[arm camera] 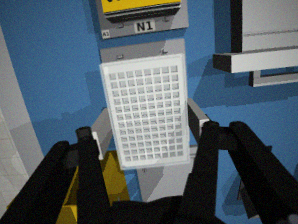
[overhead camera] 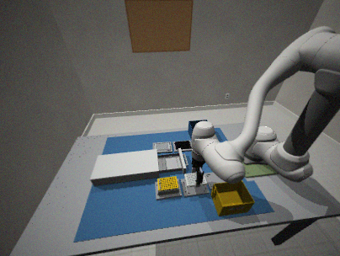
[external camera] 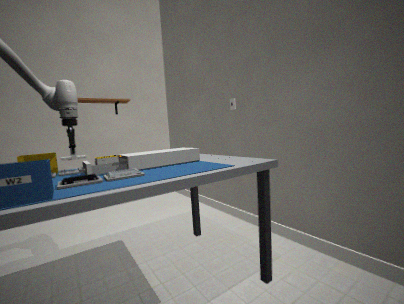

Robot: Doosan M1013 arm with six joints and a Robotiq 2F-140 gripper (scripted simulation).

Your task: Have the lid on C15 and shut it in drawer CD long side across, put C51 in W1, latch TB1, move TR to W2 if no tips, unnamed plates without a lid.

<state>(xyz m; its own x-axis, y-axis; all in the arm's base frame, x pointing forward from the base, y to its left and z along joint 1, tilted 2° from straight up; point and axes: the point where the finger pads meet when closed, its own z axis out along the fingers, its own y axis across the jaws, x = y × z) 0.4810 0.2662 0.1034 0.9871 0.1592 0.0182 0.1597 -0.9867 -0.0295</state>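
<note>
Right now the drawer is 190 mm ahead of my hand, 170 mm to the right of it and 80 mm below it. Also, from my hand: plate lid: 10 mm below; grey nest N3: 100 mm below; white plate: 20 mm below.
</note>
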